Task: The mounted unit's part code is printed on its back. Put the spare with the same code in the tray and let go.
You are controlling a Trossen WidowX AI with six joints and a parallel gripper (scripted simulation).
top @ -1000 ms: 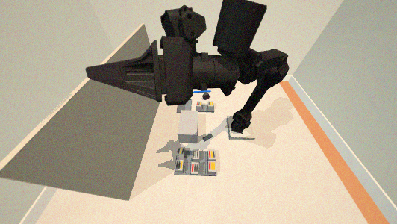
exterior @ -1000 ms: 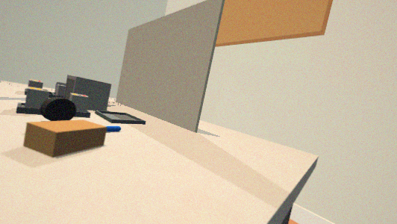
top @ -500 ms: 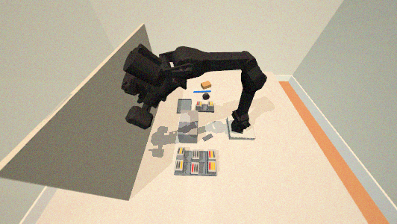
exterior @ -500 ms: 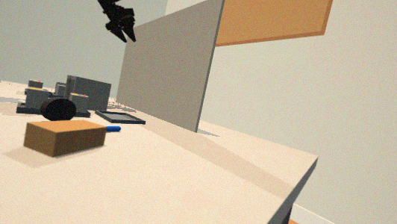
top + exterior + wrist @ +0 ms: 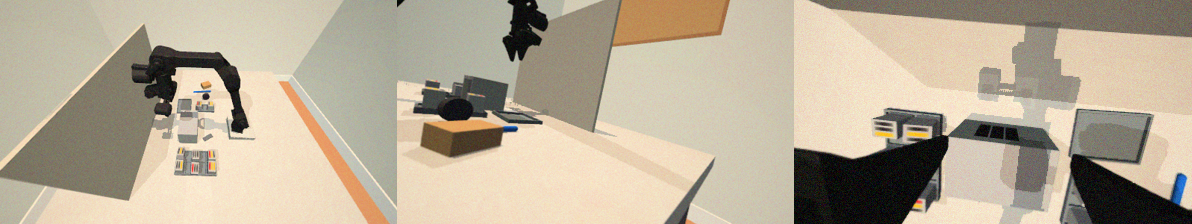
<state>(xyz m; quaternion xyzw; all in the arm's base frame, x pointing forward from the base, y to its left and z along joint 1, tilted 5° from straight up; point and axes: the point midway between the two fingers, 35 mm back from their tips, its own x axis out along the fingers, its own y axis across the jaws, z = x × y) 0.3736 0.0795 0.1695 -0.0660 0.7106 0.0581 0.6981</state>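
Now: the spare 160 mm below my gripper tip, 160 mm behind it and 130 mm to the left of it. From my gripper tip the other things lie so: tall slanted panel 150 mm ahead, 30 mm to the left, 30 mm above; blue pen 370 mm to the right, 190 mm below, 90 mm behind; dark grey tray 200 mm to the right, 190 mm below.
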